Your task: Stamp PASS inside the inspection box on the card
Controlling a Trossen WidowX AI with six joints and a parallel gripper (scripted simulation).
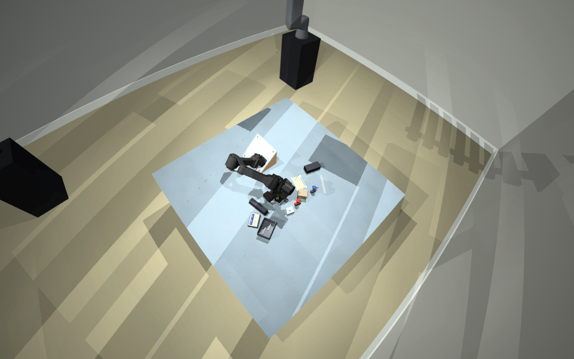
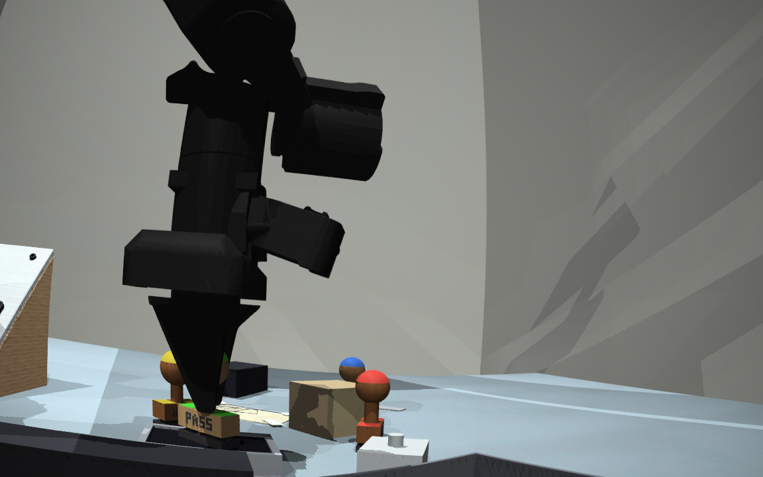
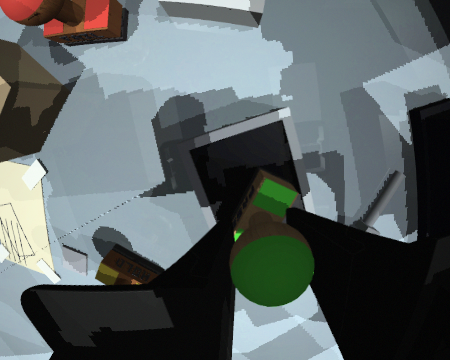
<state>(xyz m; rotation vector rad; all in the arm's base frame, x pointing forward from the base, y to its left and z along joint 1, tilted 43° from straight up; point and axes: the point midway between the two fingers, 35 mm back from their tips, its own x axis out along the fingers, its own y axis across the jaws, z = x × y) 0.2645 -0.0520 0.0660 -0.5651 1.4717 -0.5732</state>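
The green-edged stamp lies right at my gripper tip. Also, from my gripper tip: grey block: 120 mm ahead, 20 mm below; then yellow stamp: 40 mm behind, 90 mm to the left, 20 mm below; then dark ink pad: 30 mm below.
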